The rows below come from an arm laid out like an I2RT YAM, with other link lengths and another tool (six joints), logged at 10 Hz.
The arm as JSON. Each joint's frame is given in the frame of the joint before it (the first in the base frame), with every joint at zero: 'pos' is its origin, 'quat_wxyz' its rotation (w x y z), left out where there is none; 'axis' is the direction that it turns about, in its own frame. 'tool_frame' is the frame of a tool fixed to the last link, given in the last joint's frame.
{
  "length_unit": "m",
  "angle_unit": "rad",
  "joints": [
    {
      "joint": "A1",
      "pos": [
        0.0,
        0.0,
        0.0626
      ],
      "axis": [
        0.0,
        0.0,
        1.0
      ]
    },
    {
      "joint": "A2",
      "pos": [
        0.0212,
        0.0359,
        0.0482
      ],
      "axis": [
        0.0,
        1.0,
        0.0
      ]
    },
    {
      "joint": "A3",
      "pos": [
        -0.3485,
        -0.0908,
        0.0
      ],
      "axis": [
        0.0,
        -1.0,
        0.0
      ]
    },
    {
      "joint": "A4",
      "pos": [
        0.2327,
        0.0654,
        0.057
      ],
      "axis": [
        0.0,
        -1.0,
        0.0
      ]
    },
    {
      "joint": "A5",
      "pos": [
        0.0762,
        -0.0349,
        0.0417
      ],
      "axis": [
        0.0,
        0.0,
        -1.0
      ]
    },
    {
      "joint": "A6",
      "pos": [
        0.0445,
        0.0,
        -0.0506
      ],
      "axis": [
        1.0,
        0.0,
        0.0
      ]
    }
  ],
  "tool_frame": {
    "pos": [
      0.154,
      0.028,
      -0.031
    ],
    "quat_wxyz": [
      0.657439,
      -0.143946,
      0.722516,
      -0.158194
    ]
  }
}
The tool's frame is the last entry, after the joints.
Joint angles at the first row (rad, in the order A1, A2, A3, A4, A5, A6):
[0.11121, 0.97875, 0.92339, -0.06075, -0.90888, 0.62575]
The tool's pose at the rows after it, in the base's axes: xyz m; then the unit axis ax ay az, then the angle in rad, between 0 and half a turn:
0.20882, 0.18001, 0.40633, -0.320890, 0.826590, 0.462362, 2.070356
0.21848, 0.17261, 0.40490, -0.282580, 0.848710, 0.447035, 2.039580
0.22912, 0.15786, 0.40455, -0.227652, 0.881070, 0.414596, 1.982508
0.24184, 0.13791, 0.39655, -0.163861, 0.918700, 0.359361, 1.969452
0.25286, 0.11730, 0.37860, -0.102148, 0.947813, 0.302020, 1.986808
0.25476, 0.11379, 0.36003, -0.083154, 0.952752, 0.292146, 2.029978
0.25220, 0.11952, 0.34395, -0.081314, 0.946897, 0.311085, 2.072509
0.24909, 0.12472, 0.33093, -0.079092, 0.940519, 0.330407, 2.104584
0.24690, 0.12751, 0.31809, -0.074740, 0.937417, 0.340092, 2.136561
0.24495, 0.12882, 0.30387, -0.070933, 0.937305, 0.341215, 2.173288
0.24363, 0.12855, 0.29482, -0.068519, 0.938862, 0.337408, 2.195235
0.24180, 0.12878, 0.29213, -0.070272, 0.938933, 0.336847, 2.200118
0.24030, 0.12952, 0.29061, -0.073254, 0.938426, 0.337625, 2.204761
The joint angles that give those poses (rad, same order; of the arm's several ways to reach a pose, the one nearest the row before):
[0.11196, 0.97586, 0.92030, -0.06096, -0.88973, 0.62874]
[0.10973, 0.95553, 0.90399, -0.05364, -0.80928, 0.65901]
[0.10728, 0.91348, 0.89038, -0.06748, -0.67927, 0.68256]
[0.10277, 0.89018, 0.91210, -0.16265, -0.53572, 0.67363]
[0.10155, 0.87758, 0.91277, -0.24214, -0.40134, 0.66885]
[0.09973, 0.88008, 0.88291, -0.25880, -0.38194, 0.67715]
[0.09967, 0.88355, 0.83126, -0.22974, -0.41693, 0.70124]
[0.09975, 0.88399, 0.78018, -0.19214, -0.44975, 0.72764]
[0.09966, 0.88685, 0.74078, -0.17153, -0.46828, 0.74409]
[0.09970, 0.89311, 0.71097, -0.17004, -0.47764, 0.74735]
[0.09969, 0.89609, 0.69667, -0.17790, -0.47688, 0.74319]
[0.09971, 0.89280, 0.69030, -0.18051, -0.47954, 0.73925]
[0.09962, 0.89189, 0.68722, -0.18275, -0.48544, 0.73526]

